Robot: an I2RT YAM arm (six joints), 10 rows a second.
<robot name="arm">
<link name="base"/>
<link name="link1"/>
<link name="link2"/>
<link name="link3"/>
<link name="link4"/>
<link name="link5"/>
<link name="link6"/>
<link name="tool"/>
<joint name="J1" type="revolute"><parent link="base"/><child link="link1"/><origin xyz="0.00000 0.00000 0.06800" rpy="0.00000 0.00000 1.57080"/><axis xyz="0 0 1"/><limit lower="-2.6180" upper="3.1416"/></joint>
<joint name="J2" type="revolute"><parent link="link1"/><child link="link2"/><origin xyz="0.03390 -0.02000 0.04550" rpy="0.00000 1.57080 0.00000"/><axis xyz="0 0 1"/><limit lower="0.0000" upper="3.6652"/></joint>
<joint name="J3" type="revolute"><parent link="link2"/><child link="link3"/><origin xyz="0.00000 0.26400 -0.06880" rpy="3.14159 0.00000 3.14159"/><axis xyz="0 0 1"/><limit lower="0.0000" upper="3.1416"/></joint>
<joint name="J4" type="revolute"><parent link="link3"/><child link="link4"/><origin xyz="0.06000 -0.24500 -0.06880"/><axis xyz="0 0 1"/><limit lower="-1.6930" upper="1.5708"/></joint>
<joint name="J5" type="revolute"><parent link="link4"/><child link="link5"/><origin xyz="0.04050 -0.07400 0.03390" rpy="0.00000 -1.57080 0.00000"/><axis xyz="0 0 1"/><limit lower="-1.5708" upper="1.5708"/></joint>
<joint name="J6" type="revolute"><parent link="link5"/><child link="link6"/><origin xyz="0.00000 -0.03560 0.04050" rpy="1.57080 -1.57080 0.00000"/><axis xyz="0 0 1"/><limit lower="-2.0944" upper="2.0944"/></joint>
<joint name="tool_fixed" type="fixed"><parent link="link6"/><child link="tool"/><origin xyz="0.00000 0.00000 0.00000"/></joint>
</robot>
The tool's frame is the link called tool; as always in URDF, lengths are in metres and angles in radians.
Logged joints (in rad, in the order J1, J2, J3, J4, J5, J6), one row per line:
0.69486 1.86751 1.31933 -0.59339 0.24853 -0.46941
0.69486 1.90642 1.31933 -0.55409 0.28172 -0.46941
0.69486 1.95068 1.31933 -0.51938 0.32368 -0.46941
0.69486 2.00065 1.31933 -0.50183 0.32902 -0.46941
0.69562 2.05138 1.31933 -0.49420 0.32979 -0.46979
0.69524 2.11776 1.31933 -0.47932 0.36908 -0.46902
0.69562 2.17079 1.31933 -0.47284 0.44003 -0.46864
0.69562 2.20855 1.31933 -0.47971 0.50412 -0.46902
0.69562 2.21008 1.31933 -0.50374 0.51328 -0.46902
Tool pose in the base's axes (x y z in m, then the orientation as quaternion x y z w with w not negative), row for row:
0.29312 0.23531 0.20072 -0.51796 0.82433 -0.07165 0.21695
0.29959 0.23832 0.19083 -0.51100 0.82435 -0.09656 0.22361
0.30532 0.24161 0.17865 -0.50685 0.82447 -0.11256 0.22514
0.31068 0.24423 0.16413 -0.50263 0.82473 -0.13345 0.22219
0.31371 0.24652 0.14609 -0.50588 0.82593 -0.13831 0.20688
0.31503 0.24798 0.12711 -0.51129 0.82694 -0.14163 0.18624
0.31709 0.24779 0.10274 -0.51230 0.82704 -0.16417 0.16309
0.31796 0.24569 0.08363 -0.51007 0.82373 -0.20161 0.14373
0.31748 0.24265 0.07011 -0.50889 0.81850 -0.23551 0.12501
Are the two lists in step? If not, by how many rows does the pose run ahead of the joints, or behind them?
The pose runs 1 row behind the joints: the pose in row i belongs to the joints in row i - 1.
